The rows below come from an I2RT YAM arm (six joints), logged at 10 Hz.
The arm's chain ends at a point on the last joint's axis. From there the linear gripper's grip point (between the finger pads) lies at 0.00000 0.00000 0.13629 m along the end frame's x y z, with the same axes.
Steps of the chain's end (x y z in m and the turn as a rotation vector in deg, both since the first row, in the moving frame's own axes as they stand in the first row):
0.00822 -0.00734 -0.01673 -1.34 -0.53 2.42
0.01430 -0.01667 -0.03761 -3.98 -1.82 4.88
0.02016 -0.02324 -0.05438 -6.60 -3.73 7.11
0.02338 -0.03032 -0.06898 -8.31 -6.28 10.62
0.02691 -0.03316 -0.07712 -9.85 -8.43 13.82
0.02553 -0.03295 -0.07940 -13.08 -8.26 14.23
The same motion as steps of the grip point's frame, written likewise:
0.00689 -0.00418 -0.01677 -1.34 -0.53 2.42
0.00958 -0.00741 -0.03801 -3.98 -1.82 4.88
0.01036 -0.00818 -0.05557 -6.60 -3.73 7.11
0.00679 -0.01215 -0.07122 -8.31 -6.28 10.62
0.00442 -0.01255 -0.08058 -9.85 -8.43 13.82
0.00250 -0.00494 -0.08431 -13.08 -8.26 14.23

